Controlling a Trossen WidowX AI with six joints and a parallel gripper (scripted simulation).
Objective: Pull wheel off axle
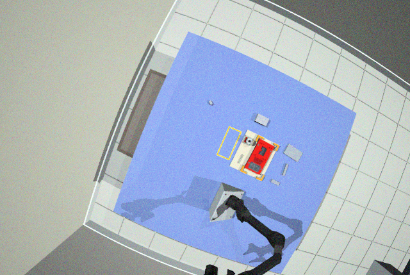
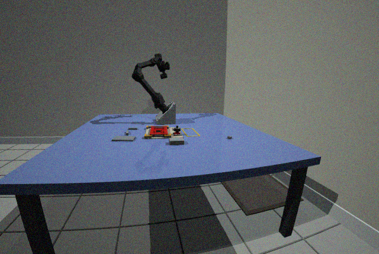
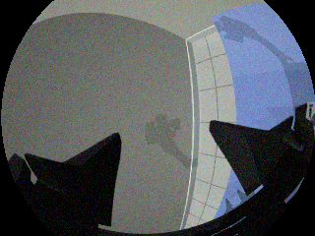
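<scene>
The base plate lies 69 cm ahead of my gripper tip, 1 cm to the left of it and 41 cm below it.
</scene>
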